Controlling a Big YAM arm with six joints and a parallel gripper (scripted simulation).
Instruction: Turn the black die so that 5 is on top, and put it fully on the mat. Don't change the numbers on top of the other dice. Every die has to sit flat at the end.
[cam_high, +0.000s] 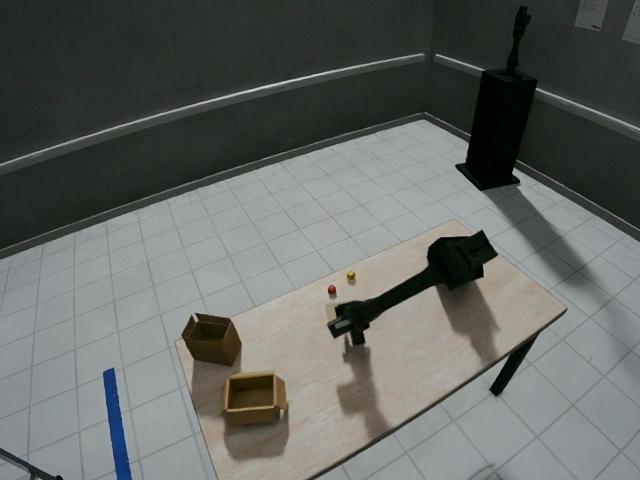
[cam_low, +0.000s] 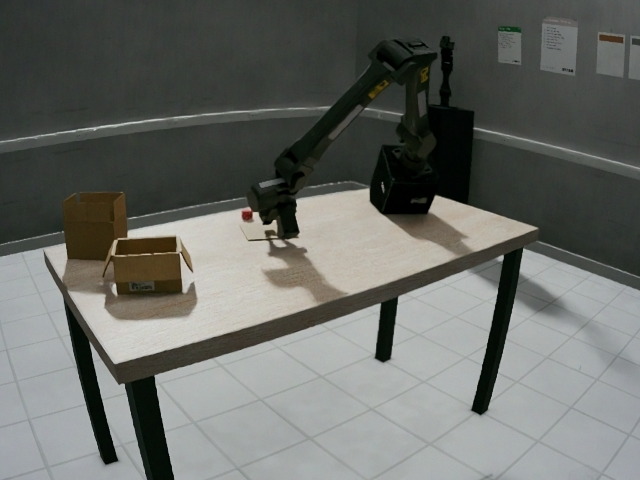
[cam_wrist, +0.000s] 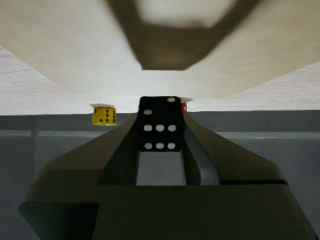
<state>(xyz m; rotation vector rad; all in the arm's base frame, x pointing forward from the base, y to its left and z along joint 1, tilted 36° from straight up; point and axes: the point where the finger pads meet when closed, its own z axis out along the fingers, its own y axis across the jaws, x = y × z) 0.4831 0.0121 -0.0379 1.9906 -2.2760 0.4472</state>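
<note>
Right now the tan mat is 3 cm below my hand and 1 cm to the left of it. The rest, counted from my hand: yellow die (17 cm to the right, 8 cm behind, 2 cm below); then black die (right at my hand); then red die (12 cm to the right, 2 cm below, 2 cm ahead).
</note>
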